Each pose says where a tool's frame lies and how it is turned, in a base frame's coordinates. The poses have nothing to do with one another.
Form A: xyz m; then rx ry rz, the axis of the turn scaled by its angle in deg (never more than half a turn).
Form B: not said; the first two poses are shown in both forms.
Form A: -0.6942, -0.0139, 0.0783, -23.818, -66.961, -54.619
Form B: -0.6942, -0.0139, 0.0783; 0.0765, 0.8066, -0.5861; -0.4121, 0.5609, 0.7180; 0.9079, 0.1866, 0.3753
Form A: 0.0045, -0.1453, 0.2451, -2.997, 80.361, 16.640
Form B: 0.0045, -0.1453, 0.2451; 0.1382, -0.2315, 0.9630; 0.1699, 0.9634, 0.2073; -0.9757, 0.1350, 0.1725
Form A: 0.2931, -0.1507, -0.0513, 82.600, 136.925, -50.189
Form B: 0.2931, -0.1507, -0.0513; -0.4966, 0.8602, -0.1163; 0.7316, 0.3426, -0.5894; -0.4671, -0.3778, -0.7994
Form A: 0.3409, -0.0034, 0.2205, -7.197, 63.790, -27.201
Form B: 0.3409, -0.0034, 0.2205; 0.3536, 0.3043, 0.8845; -0.4277, 0.8936, -0.1364; -0.8319, -0.3301, 0.4461
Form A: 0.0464, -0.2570, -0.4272, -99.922, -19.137, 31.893
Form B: 0.0464, -0.2570, -0.4272; 0.8435, -0.0703, -0.5325; 0.5030, -0.2446, 0.8290; -0.1885, -0.9671, -0.1710
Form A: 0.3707, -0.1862, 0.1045, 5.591, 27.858, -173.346
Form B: 0.3707, -0.1862, 0.1045; -0.9951, 0.0848, -0.0507; -0.0646, -0.9469, -0.3150; -0.0747, -0.3101, 0.9477
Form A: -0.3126, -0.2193, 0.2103, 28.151, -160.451, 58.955
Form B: -0.3126, -0.2193, 0.2103; -0.9404, -0.3400, 0.0012; -0.2599, 0.7166, -0.6473; 0.2192, -0.6090, -0.7622
